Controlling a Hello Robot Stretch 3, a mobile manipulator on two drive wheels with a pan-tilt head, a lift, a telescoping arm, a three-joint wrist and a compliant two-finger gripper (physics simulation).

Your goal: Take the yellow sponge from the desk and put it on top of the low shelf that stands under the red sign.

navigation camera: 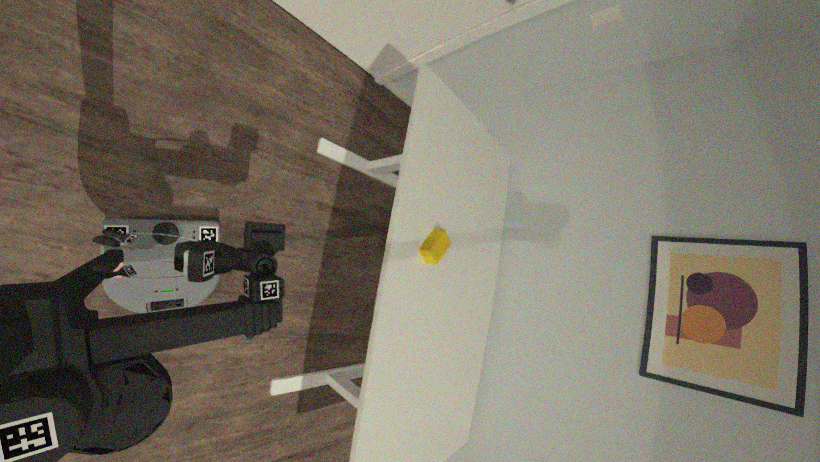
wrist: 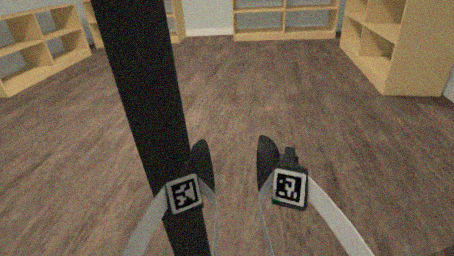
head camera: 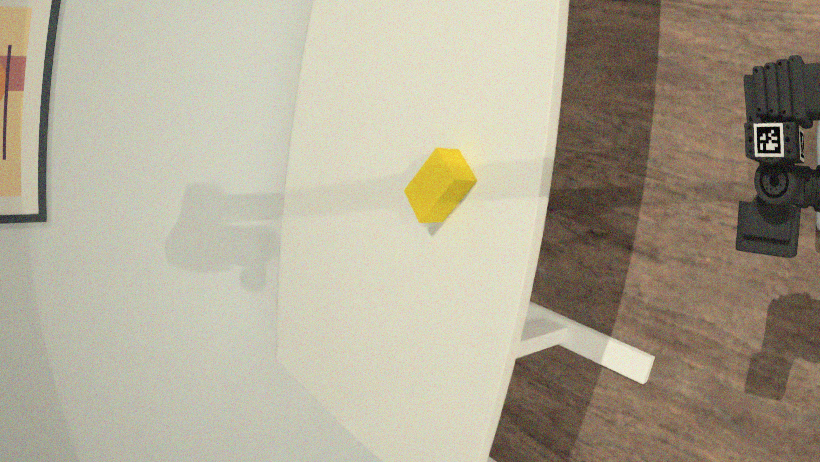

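Pixels of known places: gripper, fingertip midpoint: [navigation camera: 93,253]; robot's base at its link origin: [navigation camera: 166,232].
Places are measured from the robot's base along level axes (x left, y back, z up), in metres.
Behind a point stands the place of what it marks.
Note:
The yellow sponge [head camera: 440,185] {y 0.010, x -0.653, z 0.766 m} [navigation camera: 434,246] {y 0.006, x -0.647, z 0.765 m} lies on the white desk [head camera: 401,321] {y -0.223, x -0.803, z 0.720 m} [navigation camera: 424,344] {y 0.351, x -0.675, z 0.721 m}, in the middle of the head view and right of the middle in the navigation view. My gripper [navigation camera: 117,253] [wrist: 233,156] {y 0.009, x 0.106, z 0.604 m} is open and empty. In the navigation view it is over the robot's base, well to the left of the desk and turned away from the sponge. The head view shows my wrist [head camera: 774,183] {y 0.020, x -0.150, z 0.760 m} at the right edge, with the fingers out of frame. The red sign does not show, and I cannot tell which shelf is the one under it.
Wooden shelf units stand across the floor in the wrist view: one at the left [wrist: 50,68], one at the back [wrist: 285,36] and one at the right [wrist: 425,55]. The desk's white feet [head camera: 628,361] [navigation camera: 298,383] reach out over the floor. A framed picture [navigation camera: 714,321] {y 0.240, x -1.260, z 1.571 m} hangs on the wall.

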